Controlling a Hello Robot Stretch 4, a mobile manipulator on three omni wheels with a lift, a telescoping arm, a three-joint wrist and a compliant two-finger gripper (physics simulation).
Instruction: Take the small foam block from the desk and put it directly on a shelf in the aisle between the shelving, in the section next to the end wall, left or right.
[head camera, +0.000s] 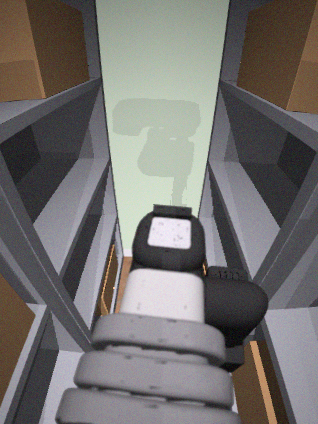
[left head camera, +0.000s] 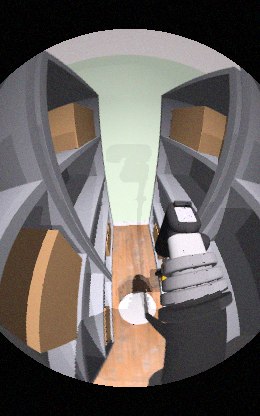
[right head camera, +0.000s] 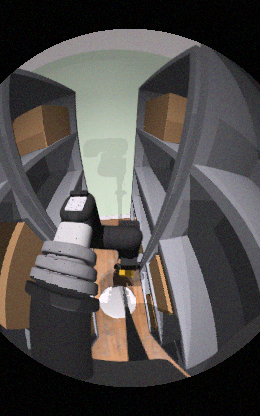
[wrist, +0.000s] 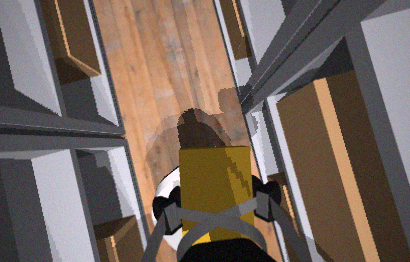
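Pixels of known places: gripper, between the fingertips: (wrist: 216, 195); robot's base, origin of its link: (left head camera: 136, 306) (right head camera: 117, 300).
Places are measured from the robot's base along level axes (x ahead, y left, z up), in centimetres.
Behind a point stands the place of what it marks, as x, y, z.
The small foam block (wrist: 215, 172) @(24.9, -9.1, 103.1) (right head camera: 126, 273) @(18.5, -8.7, 103.1) is yellow and sits between the two fingers of my gripper (wrist: 216, 195) @(22.1, -8.8, 98.7), which is shut on it. A sliver of the block (left head camera: 164, 278) shows beside the arm in the left head view; the arm hides it in the head view. The block hangs over the aisle floor, apart from the shelves. Grey shelving stands on both sides. In the sections next to the pale green end wall (head camera: 160, 60) @(133.4, 13.5, 149.6), a left middle shelf (head camera: 75, 192) @(86.7, 48.1, 96.3) and a right middle shelf (head camera: 245, 192) @(98.8, -33.9, 96.3) show, each below a shelf with a box.
Upright posts (head camera: 37, 240) @(40.8, 34.1, 113.6) (wrist: 60, 129) @(37.9, 34.9, 50.9) divide the sections near the arm. Cardboard boxes stand high at left (head camera: 57, 50) @(82.5, 40.5, 154.4) and right (head camera: 272, 60) @(82.2, -24.9, 153.1). A large box (wrist: 325, 165) @(19.3, -31.5, 72.5) stands right of the gripper, another (left head camera: 45, 290) @(6.4, 32.5, 121.4) at left. A white disc (left head camera: 134, 308) @(-0.8, 2.9, 18.7) is low over the wooden floor (wrist: 160, 50) @(79.0, 9.9, -2.7).
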